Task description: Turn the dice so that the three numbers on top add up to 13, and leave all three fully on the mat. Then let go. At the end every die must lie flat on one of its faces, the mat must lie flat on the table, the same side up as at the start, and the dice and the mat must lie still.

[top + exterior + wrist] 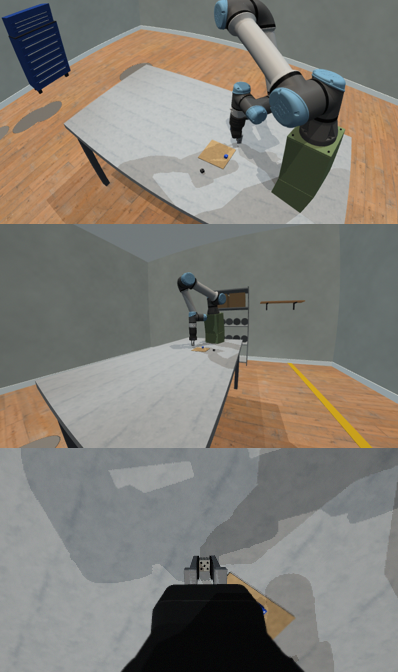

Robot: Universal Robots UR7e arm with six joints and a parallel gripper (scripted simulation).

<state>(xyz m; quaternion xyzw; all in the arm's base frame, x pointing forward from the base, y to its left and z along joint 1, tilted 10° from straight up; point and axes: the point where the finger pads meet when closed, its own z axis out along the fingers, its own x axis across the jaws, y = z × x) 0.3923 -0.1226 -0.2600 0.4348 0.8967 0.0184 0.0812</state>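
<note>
The tan mat is 12 cm to the left of my hand, 6 cm ahead of it and 3 cm below it. From my hand the other things lie so: blue die 12 cm to the left, 2 cm below, 1 cm ahead; black die 25 cm to the left, 6 cm ahead, 3 cm below; white die 1 cm below.
</note>
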